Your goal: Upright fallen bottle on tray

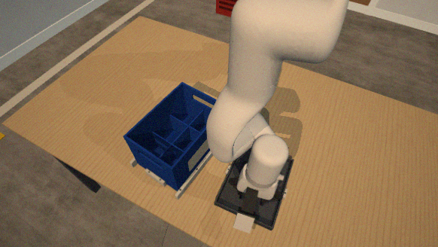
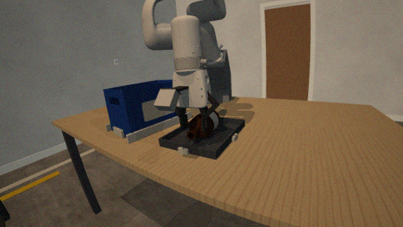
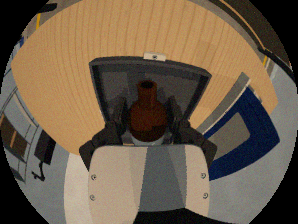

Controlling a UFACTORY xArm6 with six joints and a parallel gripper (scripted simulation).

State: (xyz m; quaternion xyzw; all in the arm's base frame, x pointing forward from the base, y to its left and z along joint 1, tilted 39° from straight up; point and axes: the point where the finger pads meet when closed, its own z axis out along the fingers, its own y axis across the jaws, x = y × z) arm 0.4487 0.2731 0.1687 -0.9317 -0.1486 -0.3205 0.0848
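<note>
My gripper is now 5 cm past the brown bottle, 2 cm to the left of it and 2 cm above it. From my hand the other things lie so: tray (7 cm behind, 5 cm below, 3 cm to the right); then blue crate (30 cm to the right, 2 cm above, 1 cm ahead).
</note>
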